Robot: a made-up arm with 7 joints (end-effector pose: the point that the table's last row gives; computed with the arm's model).
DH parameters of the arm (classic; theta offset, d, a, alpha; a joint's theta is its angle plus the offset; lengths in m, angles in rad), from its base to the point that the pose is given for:
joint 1: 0 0.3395 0 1.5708
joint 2: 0 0.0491 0 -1.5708
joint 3: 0 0.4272 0.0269 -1.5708
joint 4: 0 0.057 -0.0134 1.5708
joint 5: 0 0.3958 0 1.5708
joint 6: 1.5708 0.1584 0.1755 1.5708
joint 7: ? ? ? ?
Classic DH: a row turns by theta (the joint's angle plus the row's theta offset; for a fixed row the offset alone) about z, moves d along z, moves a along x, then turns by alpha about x.
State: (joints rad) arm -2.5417 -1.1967 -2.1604 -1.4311 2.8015 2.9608 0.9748
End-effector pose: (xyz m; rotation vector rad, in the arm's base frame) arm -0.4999 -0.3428 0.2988 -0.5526 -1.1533 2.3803
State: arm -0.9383 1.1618 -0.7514 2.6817 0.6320 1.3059 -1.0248
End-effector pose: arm -0.2889 -0.2180 0.4354 1.6513 -1.2528 1.7251
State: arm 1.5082 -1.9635 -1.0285 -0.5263 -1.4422 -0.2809 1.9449
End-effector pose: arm -0.2156 0.8694 0.2369 -1.0065 0.2299 -2.3686
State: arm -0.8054 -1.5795 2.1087 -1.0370 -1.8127 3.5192 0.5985
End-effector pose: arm 0.0548 -0.4850 0.2510 -0.0077 -0.1098 1.9432
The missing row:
joint 7: 0 0.0239 0 0
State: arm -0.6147 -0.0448 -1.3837 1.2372 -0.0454 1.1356 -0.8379
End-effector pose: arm -0.2676 -0.4168 1.0876 1.4349 -0.8766 0.1460
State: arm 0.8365 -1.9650 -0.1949 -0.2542 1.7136 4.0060 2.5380
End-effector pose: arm 0.3165 0.5408 -0.0452 1.3694 0.4975 -0.5246
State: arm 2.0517 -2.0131 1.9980 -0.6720 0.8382 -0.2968 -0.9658
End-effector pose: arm -0.1791 0.8467 -0.1403 -0.5438 -0.4518 0.6190
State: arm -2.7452 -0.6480 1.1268 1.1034 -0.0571 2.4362 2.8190
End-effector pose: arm -0.4741 -0.3026 0.7854 0.8549 0.1050 -1.7935
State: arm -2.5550 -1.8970 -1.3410 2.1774 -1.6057 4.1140 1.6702
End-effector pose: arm -0.5502 0.1273 0.1938 0.4693 2.3900 -1.2588
